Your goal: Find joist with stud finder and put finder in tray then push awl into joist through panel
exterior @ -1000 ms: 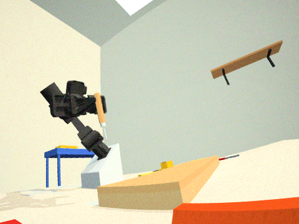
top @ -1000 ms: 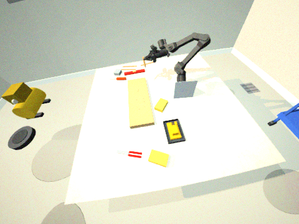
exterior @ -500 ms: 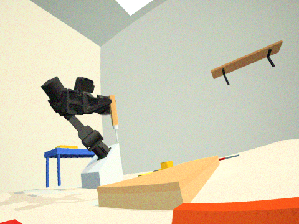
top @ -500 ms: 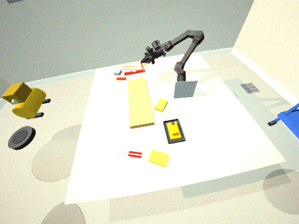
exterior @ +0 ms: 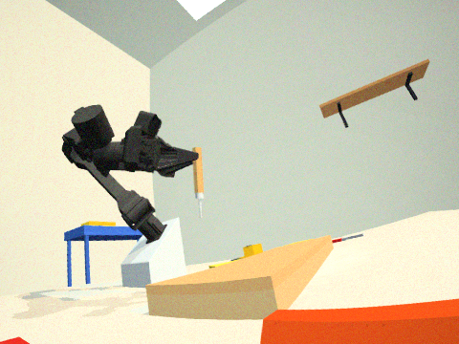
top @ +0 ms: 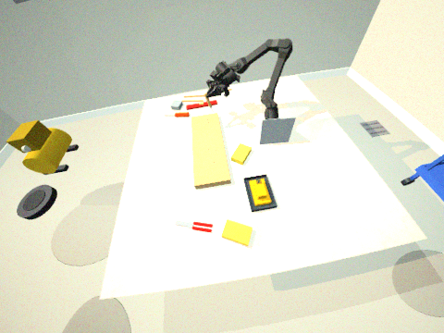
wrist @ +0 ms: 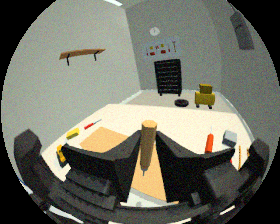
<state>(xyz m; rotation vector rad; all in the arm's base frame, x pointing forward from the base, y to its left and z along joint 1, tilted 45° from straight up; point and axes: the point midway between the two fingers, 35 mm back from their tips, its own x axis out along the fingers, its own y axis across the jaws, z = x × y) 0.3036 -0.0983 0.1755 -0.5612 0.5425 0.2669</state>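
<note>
Now: the awl 5 cm below my gripper tip, 2 cm behind it and 1 cm to the left of it. Also, from my gripper tip: yellow stud finder 49 cm to the left, 19 cm below, 17 cm behind; red level 26 cm to the right, 22 cm below, 5 cm ahead; grey block 30 cm to the right, 23 cm ahead, 22 cm below.
</note>
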